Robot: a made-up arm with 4 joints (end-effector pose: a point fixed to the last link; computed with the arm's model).
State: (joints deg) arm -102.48 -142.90 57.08 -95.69
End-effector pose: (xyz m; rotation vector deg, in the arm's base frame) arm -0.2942 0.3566 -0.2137 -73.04 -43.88 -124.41
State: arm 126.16 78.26 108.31 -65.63
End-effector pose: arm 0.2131 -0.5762 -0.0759 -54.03 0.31 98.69
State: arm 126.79 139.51 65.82 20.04
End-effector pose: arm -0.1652 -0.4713 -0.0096 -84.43 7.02 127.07
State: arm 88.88 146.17 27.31 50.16
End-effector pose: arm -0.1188 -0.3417 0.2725 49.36 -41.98 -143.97
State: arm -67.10 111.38 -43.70 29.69
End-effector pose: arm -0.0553 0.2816 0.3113 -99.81 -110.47 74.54
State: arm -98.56 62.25 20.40 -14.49
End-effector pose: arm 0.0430 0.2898 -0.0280 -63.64 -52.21 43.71
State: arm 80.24 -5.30 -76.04 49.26
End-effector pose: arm 0.0688 -0.3397 -0.0552 29.74 -67.71 36.98
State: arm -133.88 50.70 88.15 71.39
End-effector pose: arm 0.2082 0.2817 -0.5149 -115.10 -97.04 -62.25
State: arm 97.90 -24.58 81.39 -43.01
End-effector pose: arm 0.0716 -0.1391 0.2712 95.41 63.96 -71.88
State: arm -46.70 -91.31 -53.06 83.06
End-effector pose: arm -0.0341 0.1984 0.3482 -58.29 69.10 67.17
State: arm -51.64 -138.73 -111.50 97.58
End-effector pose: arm -0.1499 0.0161 0.4334 1.73 45.65 58.26
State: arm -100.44 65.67 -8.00 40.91
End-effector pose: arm -0.0360 0.3131 -0.0355 -125.88 -69.01 50.04
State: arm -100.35 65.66 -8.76 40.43
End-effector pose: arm -0.0360 0.3136 -0.0309 -125.80 -68.34 50.99
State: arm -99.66 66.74 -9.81 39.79
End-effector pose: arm -0.0363 0.3151 -0.0214 -124.68 -68.73 52.47
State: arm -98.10 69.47 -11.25 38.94
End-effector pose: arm -0.0370 0.3178 -0.0050 -122.07 -70.82 54.66
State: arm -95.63 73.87 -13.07 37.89
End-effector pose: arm -0.0380 0.3209 0.0185 -118.01 -74.69 57.38
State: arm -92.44 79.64 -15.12 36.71
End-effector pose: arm -0.0391 0.3232 0.0474 -112.87 -80.15 60.20
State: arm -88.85 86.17 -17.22 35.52
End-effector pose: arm -0.0402 0.3235 0.0787 -107.27 -86.66 62.64
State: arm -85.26 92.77 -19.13 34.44
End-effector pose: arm -0.0415 0.3216 0.1089 -101.84 -93.52 64.35
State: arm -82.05 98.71 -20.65 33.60
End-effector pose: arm -0.0428 0.3180 0.1346 -97.11 -99.96 65.20
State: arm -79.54 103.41 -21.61 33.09
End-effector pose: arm -0.0440 0.3140 0.1532 -93.43 -105.27 65.26
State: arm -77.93 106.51 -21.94 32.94
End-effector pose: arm -0.0449 0.3108 0.1635 -90.95 -108.98 64.79
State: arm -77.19 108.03 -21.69 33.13
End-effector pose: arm -0.0454 0.3093 0.1660 -89.56 -111.07 63.99
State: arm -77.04 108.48 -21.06 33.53
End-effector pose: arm -0.0456 0.3090 0.1634 -88.91 -112.02 63.07
